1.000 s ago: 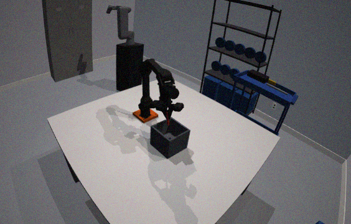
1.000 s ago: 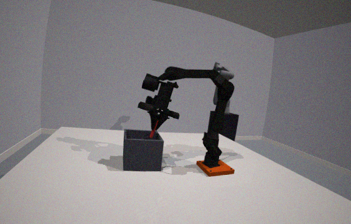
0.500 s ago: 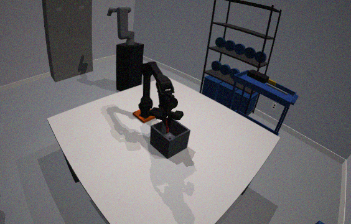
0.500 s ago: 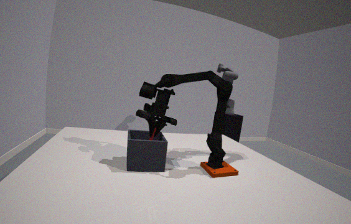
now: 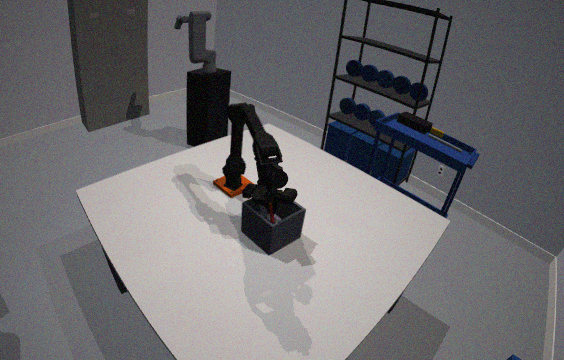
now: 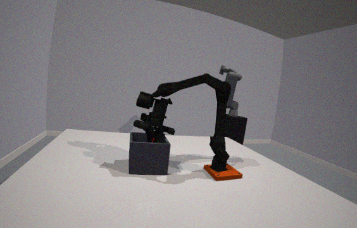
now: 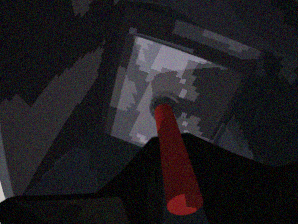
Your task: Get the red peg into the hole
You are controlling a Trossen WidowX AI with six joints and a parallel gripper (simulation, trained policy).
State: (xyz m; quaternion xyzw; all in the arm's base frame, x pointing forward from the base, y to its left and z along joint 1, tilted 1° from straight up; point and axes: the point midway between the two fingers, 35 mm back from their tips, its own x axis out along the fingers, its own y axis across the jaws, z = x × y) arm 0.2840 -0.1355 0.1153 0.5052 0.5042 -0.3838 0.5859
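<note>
The red peg is right at my gripper tip. Also, from my gripper tip: plate (5 cm below, 1 cm to the right, 1 cm ahead).
</note>
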